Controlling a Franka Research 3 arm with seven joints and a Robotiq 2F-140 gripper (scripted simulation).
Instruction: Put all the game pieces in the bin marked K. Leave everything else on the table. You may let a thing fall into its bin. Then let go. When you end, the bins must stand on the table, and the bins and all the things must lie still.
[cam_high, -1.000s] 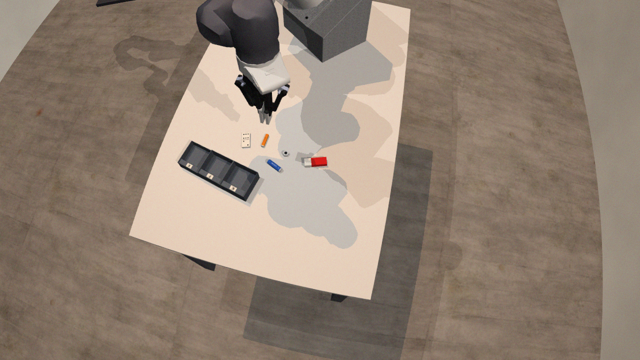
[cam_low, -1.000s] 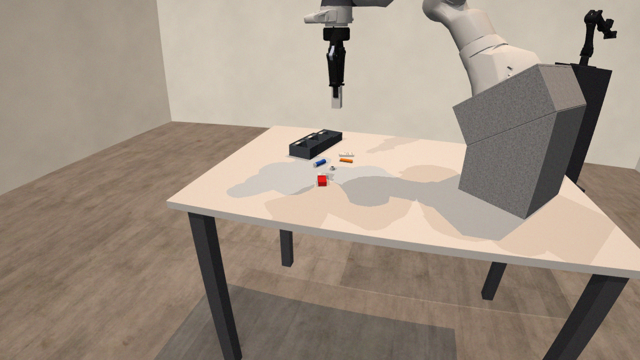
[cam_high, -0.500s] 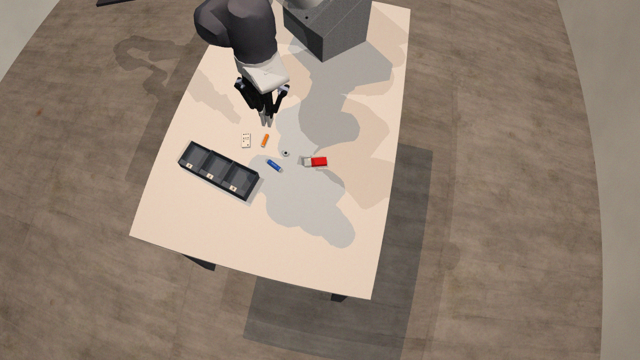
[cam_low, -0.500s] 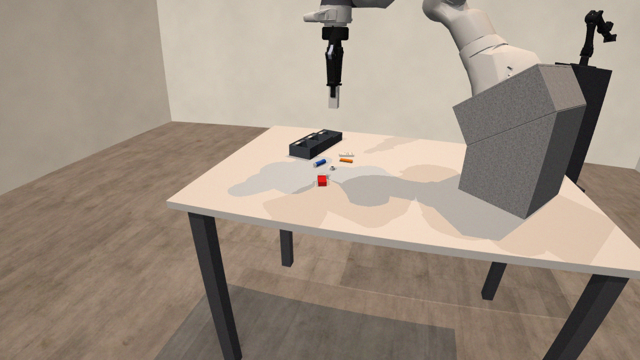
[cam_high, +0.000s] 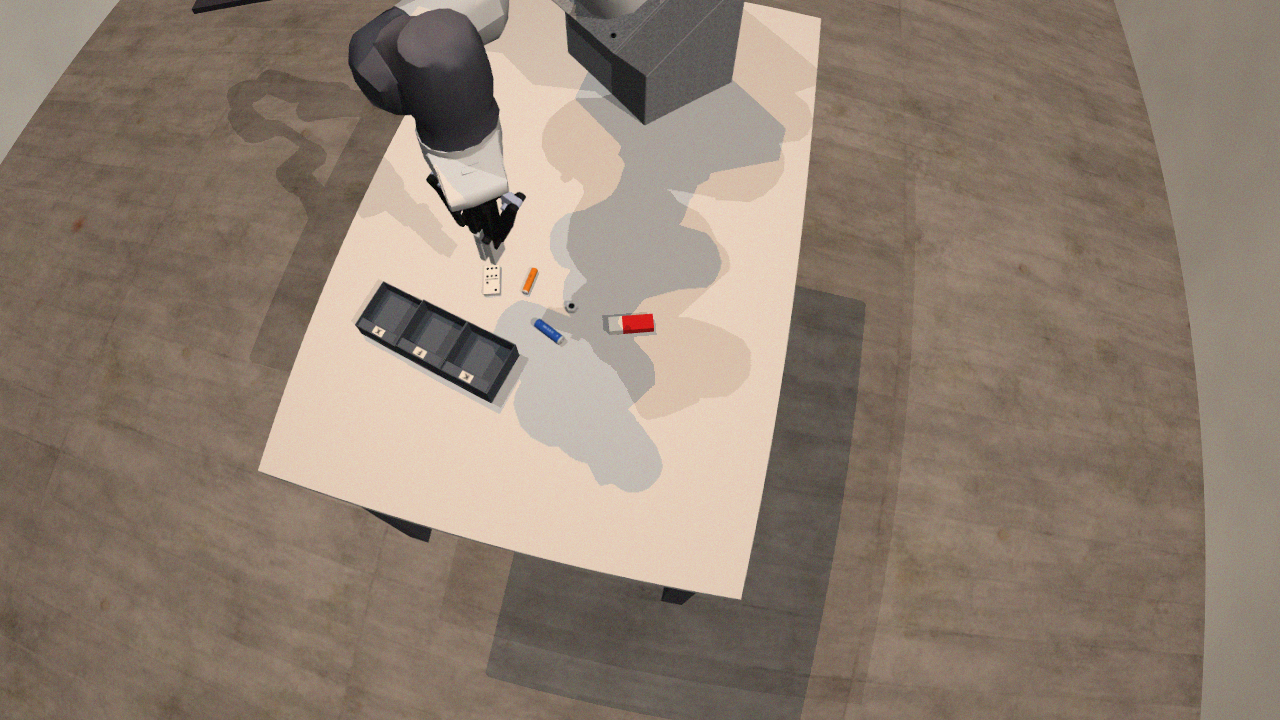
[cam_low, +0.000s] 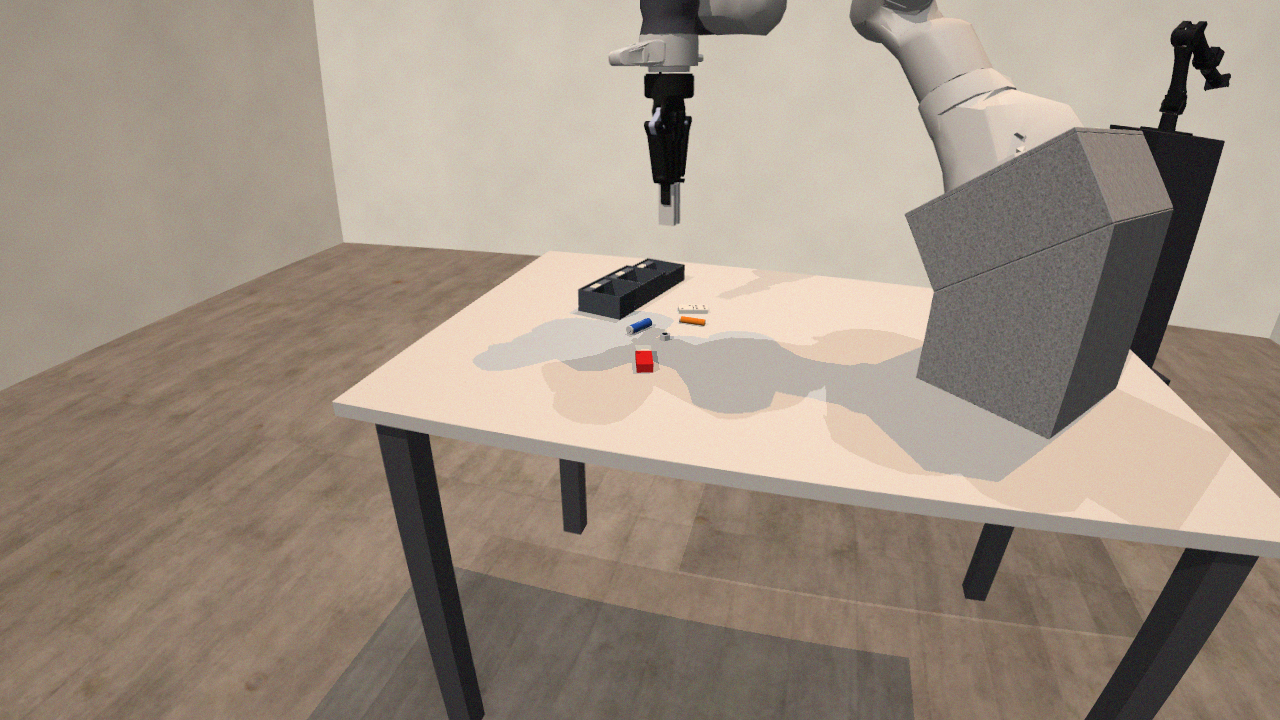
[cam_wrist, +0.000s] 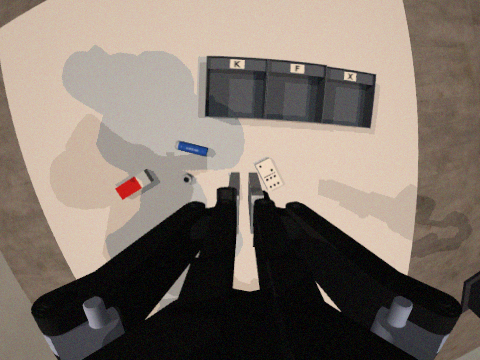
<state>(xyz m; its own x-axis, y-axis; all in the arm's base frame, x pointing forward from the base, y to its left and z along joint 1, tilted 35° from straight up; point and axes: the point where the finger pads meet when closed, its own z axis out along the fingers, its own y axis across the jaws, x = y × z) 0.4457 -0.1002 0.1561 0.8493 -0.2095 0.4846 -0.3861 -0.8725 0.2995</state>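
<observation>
Right now my hand is 60 mm short of the tray, 110 mm to the left of it and 170 mm above it. The rest, counted from my hand: orange battery (40 mm behind, 30 mm to the left, 190 mm below); blue battery (40 mm ahead, 60 mm to the left, 190 mm below); white domino (50 mm behind, 30 mm to the right, 190 mm below).
</observation>
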